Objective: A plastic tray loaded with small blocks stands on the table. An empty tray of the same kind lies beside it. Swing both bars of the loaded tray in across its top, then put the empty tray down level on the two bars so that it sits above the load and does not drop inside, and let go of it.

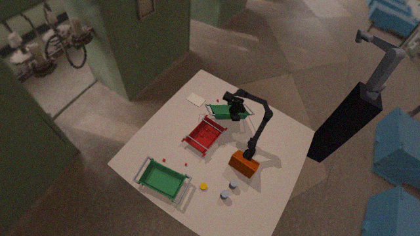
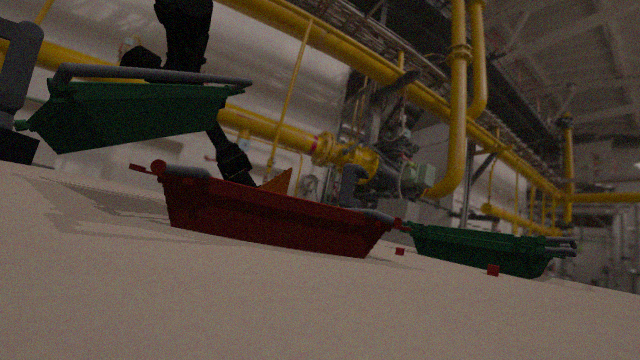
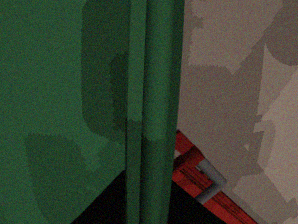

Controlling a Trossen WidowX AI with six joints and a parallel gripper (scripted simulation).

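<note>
Right now my gripper tip is 7 cm to the left of the green tray, 5 cm short of it and 1 cm above it. Also, from my gripper tip: yellow disc 55 cm to the left, 13 cm below, 6 cm behind; then white card 38 cm ahead, 14 cm below, 11 cm to the right.
</note>
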